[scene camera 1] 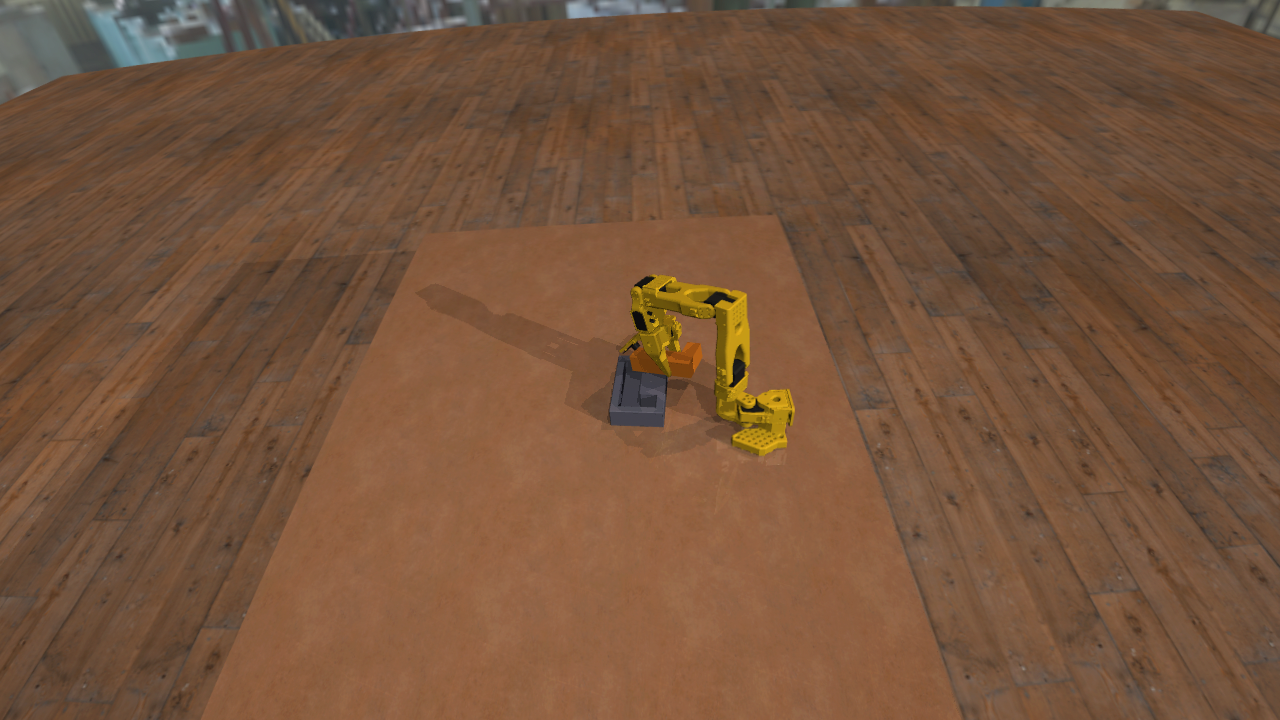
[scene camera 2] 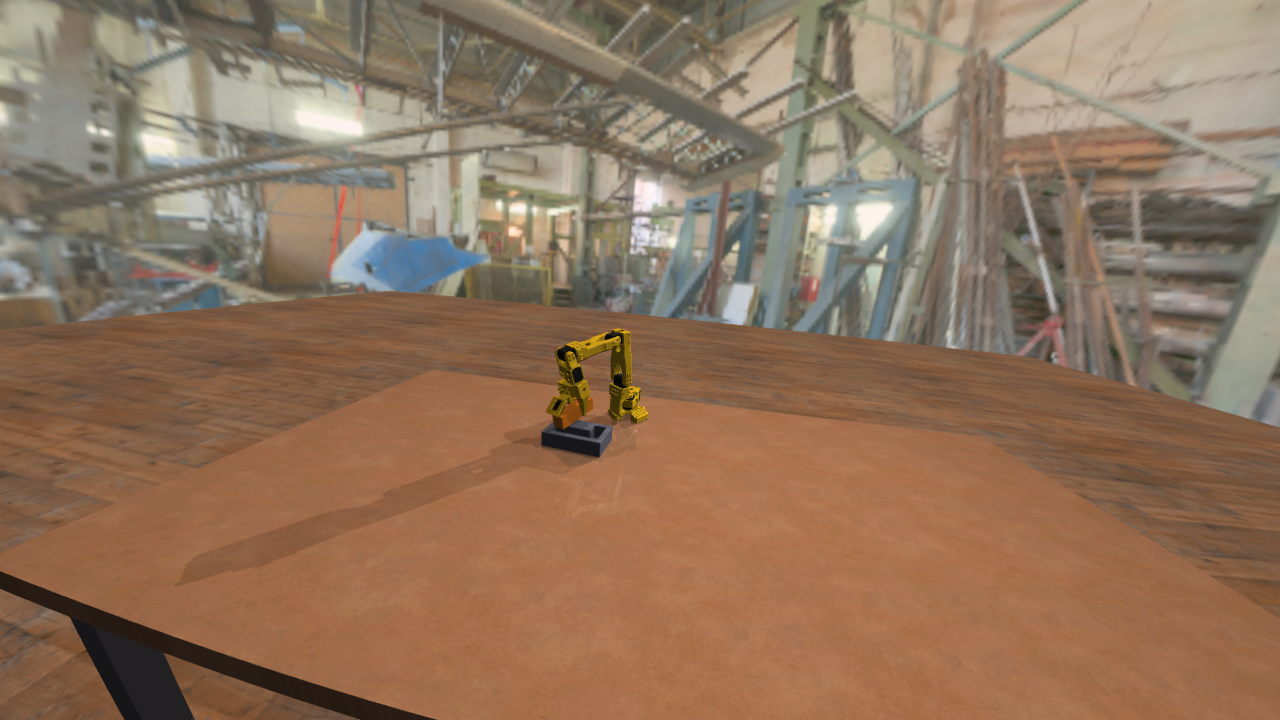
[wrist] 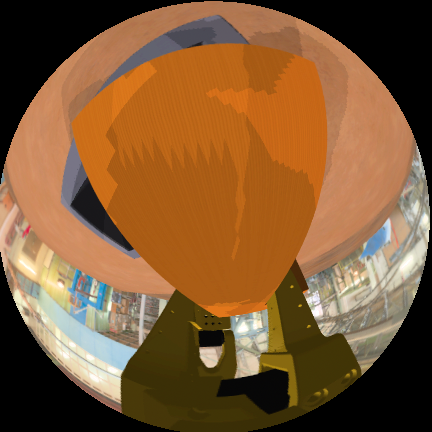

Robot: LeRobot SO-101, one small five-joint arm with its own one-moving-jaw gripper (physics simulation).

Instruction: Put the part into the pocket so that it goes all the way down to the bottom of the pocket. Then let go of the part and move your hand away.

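Frame: origin at the arm's base, x ahead, y right, z down, level; millimetres.
Where they show: hand, tool point: (scene camera 1: 669,373) (scene camera 2: 583,414) (wrist: 204,264); arm's base, link origin: (scene camera 1: 744,430) (scene camera 2: 626,418).
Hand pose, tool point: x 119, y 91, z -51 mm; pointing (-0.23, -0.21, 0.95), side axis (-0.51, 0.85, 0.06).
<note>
Each offset is from my tool point to the centre of the thing. "pt": to the spot under its first point. Level surfaces: height alone.
The orange part @(dy +35, dx +4, dz -7 mm) (scene camera 1: 685,363) (scene camera 2: 566,417) (wrist: 200,175) is a block held over the far end of the dark grey pocket block @(dy -3, dx +51, dz +33 mm) (scene camera 1: 637,417) (scene camera 2: 571,441) (wrist: 145,52). In scene camera 1 it lies crosswise to the pocket block and sticks out past its right side. My gripper (scene camera 1: 650,360) (scene camera 2: 570,411) (wrist: 235,292) is shut on the orange part, with a jaw on each side. The pocket @(pt dy +22, dx +64, dz +46 mm) (scene camera 1: 633,385) shows open in front of the part in scene camera 1. In the wrist view the part hides the jaw tips and much of the pocket block. Whether its underside touches the rim cannot be told.
The yellow arm's base (scene camera 1: 759,438) (scene camera 2: 638,414) stands to the right of the pocket block, on the brown mat @(dz +51 mm) (scene camera 1: 572,573) (scene camera 2: 760,573). The wooden table top (scene camera 1: 1029,268) (scene camera 2: 250,344) surrounds the mat. The arm's shadow falls to the left across the mat.
</note>
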